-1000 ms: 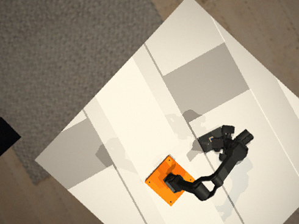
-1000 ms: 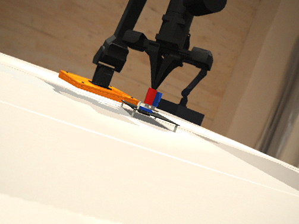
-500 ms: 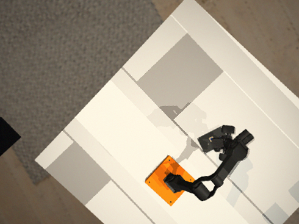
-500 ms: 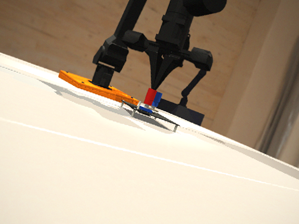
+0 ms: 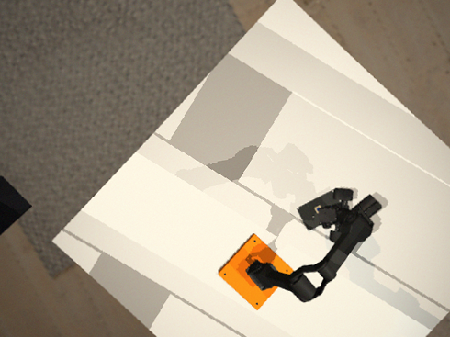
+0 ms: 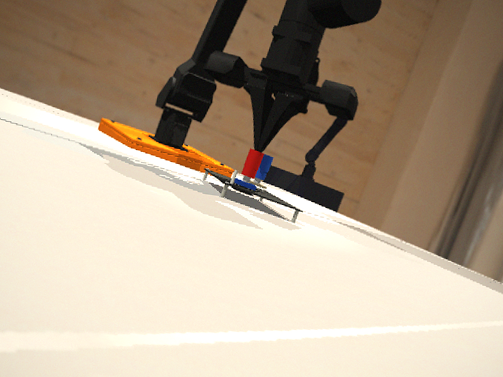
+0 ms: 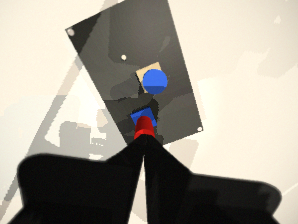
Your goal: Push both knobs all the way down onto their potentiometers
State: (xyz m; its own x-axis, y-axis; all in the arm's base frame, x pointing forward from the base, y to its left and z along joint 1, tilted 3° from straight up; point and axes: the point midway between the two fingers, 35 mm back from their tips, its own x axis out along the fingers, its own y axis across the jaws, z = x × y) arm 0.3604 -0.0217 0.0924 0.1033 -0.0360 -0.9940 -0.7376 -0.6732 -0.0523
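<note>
Right now my gripper tip is 2 cm above the red knob. From my gripper tip the other things lie so: blue knob 3 cm behind, 4 cm to the left, 2 cm below.
</note>
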